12 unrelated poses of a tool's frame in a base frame.
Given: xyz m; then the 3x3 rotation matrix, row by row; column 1 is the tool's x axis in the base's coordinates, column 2 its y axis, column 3 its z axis. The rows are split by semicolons.
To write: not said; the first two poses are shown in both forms.
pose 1, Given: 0.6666, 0.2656, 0.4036; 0.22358, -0.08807, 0.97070; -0.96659, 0.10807, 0.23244; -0.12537, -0.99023, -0.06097
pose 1, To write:
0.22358, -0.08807, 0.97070, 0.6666
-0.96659, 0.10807, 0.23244, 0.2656
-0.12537, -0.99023, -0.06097, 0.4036
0, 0, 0, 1

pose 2, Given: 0.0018, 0.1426, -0.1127; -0.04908, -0.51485, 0.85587; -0.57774, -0.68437, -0.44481; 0.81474, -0.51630, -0.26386
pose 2, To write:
-0.04908, -0.51485, 0.85587, 0.0018
-0.57774, -0.68437, -0.44481, 0.1426
0.81474, -0.51630, -0.26386, -0.1127
0, 0, 0, 1

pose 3, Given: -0.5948, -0.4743, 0.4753; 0.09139, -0.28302, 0.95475; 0.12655, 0.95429, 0.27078; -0.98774, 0.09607, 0.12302
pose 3, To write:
0.09139, -0.28302, 0.95475, -0.5948
0.12655, 0.95429, 0.27078, -0.4743
-0.98774, 0.09607, 0.12302, 0.4753
0, 0, 0, 1

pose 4, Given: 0.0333, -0.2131, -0.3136; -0.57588, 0.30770, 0.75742; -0.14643, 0.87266, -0.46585; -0.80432, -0.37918, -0.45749
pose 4, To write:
-0.57588, 0.30770, 0.75742, 0.0333
-0.14643, 0.87266, -0.46585, -0.2131
-0.80432, -0.37918, -0.45749, -0.3136
0, 0, 0, 1

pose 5, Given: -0.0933, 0.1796, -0.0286; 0.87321, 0.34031, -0.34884; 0.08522, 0.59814, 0.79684; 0.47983, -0.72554, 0.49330
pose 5, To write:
0.87321, 0.34031, -0.34884, -0.0933
0.08522, 0.59814, 0.79684, 0.1796
0.47983, -0.72554, 0.49330, -0.0286
0, 0, 0, 1

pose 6, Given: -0.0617, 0.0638, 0.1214; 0.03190, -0.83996, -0.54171; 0.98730, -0.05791, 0.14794; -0.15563, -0.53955, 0.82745
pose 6, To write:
0.03190, -0.83996, -0.54171, -0.0617
0.98730, -0.05791, 0.14794, 0.0638
-0.15563, -0.53955, 0.82745, 0.1214
0, 0, 0, 1

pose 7, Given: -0.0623, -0.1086, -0.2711; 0.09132, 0.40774, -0.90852; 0.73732, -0.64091, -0.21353; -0.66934, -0.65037, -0.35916
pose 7, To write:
0.09132, 0.40774, -0.90852, -0.0623
0.73732, -0.64091, -0.21353, -0.1086
-0.66934, -0.65037, -0.35916, -0.2711
0, 0, 0, 1

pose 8, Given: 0.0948, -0.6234, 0.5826; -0.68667, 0.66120, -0.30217; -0.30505, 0.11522, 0.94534; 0.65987, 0.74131, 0.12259
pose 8, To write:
-0.68667, 0.66120, -0.30217, 0.0948
-0.30505, 0.11522, 0.94534, -0.6234
0.65987, 0.74131, 0.12259, 0.5826
0, 0, 0, 1

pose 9, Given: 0.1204, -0.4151, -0.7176; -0.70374, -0.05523, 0.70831; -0.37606, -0.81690, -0.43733; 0.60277, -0.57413, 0.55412
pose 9, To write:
-0.70374, -0.05523, 0.70831, 0.1204
-0.37606, -0.81690, -0.43733, -0.4151
0.60277, -0.57413, 0.55412, -0.7176
0, 0, 0, 1

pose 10, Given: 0.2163, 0.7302, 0.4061; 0.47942, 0.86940, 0.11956; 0.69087, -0.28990, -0.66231; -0.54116, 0.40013, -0.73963
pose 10, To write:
0.47942, 0.86940, 0.11956, 0.2163
0.69087, -0.28990, -0.66231, 0.7302
-0.54116, 0.40013, -0.73963, 0.4061
0, 0, 0, 1

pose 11, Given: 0.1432, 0.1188, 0.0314; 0.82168, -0.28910, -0.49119; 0.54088, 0.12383, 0.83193; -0.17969, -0.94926, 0.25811
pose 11, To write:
0.82168, -0.28910, -0.49119, 0.1432
0.54088, 0.12383, 0.83193, 0.1188
-0.17969, -0.94926, 0.25811, 0.0314
0, 0, 0, 1

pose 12, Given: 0.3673, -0.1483, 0.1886; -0.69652, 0.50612, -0.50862; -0.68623, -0.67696, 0.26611; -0.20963, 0.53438, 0.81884
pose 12, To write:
-0.69652, 0.50612, -0.50862, 0.3673
-0.68623, -0.67696, 0.26611, -0.1483
-0.20963, 0.53438, 0.81884, 0.1886
0, 0, 0, 1

